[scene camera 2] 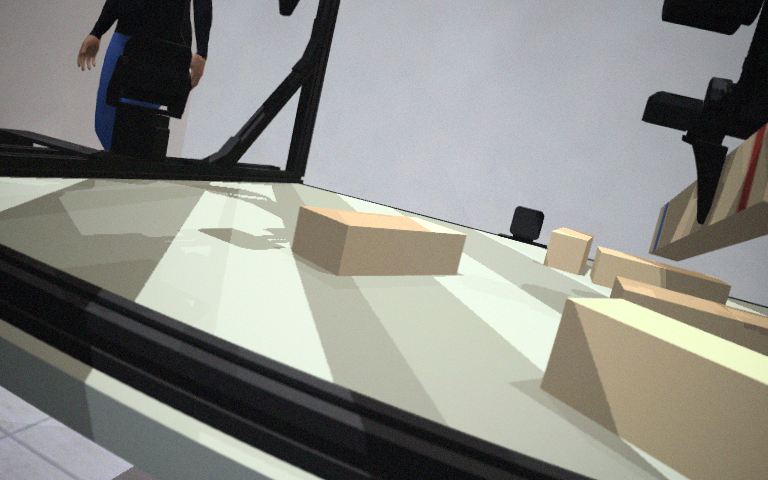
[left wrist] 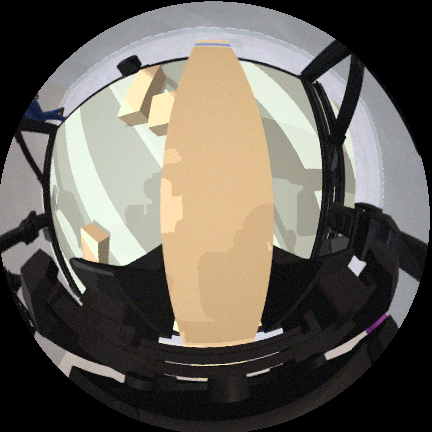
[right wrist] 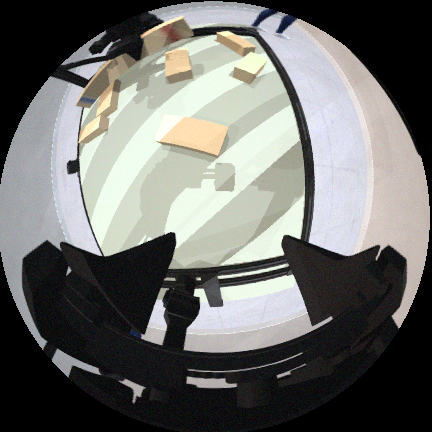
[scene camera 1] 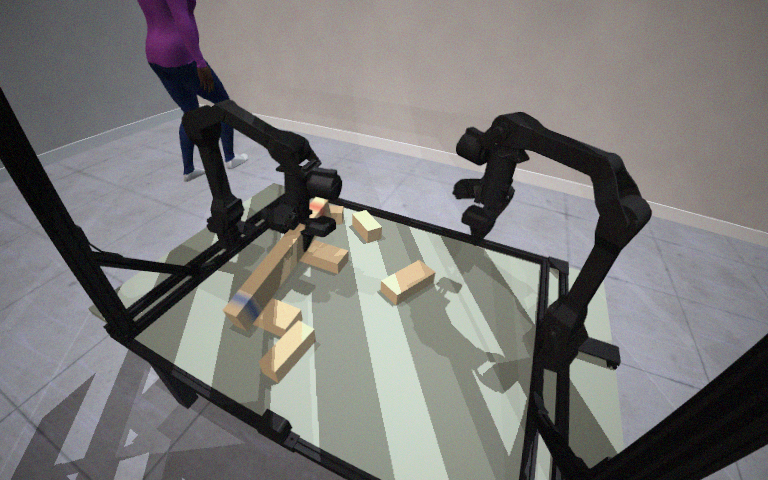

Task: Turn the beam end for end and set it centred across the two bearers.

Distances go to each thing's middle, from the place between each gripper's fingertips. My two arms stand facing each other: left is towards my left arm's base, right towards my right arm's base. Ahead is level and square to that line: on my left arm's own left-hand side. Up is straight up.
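Scene:
Long wooden beam (scene camera 2: 678, 236): 190 mm behind my right hand, 80 mm below it and 420 mm to the left of it.
Relative to my left hand, the long wooden beam is 2 cm above and 5 cm behind. Going by its middle, the beam is nearer to my left hand than to my right hand.

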